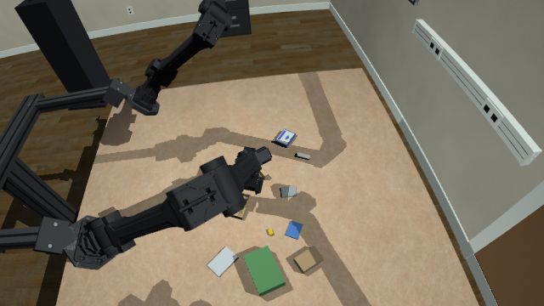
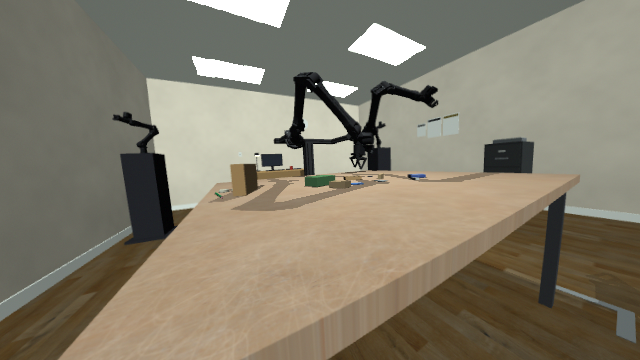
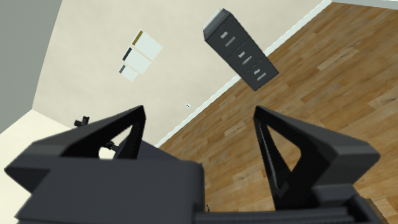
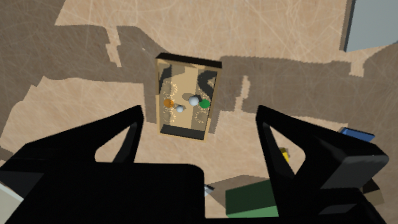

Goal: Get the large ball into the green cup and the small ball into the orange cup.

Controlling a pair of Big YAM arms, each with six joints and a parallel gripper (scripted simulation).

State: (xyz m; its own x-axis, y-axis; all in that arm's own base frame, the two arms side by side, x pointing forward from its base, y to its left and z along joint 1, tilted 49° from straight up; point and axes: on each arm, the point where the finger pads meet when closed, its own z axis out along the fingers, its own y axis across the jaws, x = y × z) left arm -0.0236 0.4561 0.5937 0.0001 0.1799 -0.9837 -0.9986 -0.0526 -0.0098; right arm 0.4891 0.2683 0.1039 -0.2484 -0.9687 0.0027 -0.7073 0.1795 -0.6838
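The covered wooden puzzle is 8 cm below my right hand, 3 cm to the right of it and 3 cm behind it. Round my right hand: small yellow piece 15 cm to the right, 10 cm ahead, 8 cm below; then grey tile 18 cm ahead, 8 cm below, 3 cm to the left; then blue tile 19 cm ahead, 14 cm to the right, 8 cm below.
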